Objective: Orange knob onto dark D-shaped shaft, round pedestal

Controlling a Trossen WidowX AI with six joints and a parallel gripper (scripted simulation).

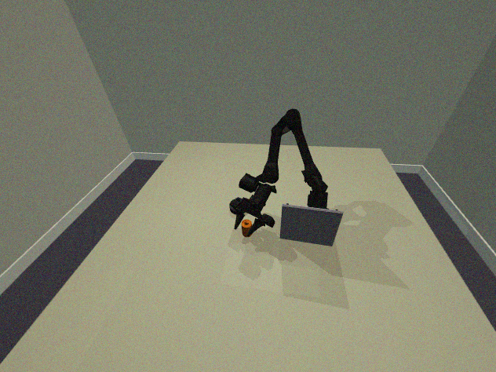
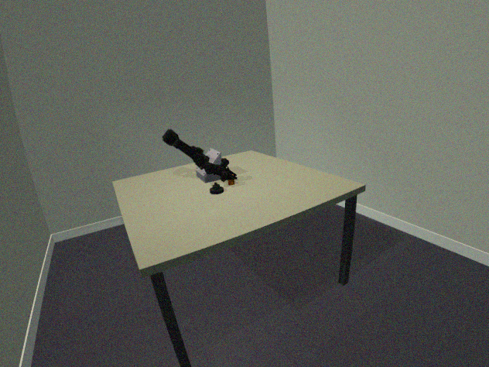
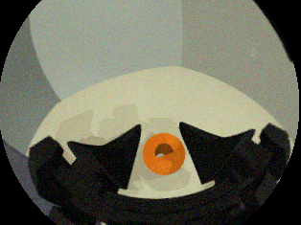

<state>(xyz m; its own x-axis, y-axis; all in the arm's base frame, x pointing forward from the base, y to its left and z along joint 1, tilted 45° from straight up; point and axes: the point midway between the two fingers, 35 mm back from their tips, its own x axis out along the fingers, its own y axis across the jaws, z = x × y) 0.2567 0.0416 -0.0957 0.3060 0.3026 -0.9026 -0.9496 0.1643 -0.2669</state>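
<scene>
Right now my gripper tip is 40 mm to the left of the orange knob, 20 mm above it and 10 mm past it. Round my gripper tip: round pedestal (160 mm to the right, 70 mm ahead, 10 mm below).
</scene>
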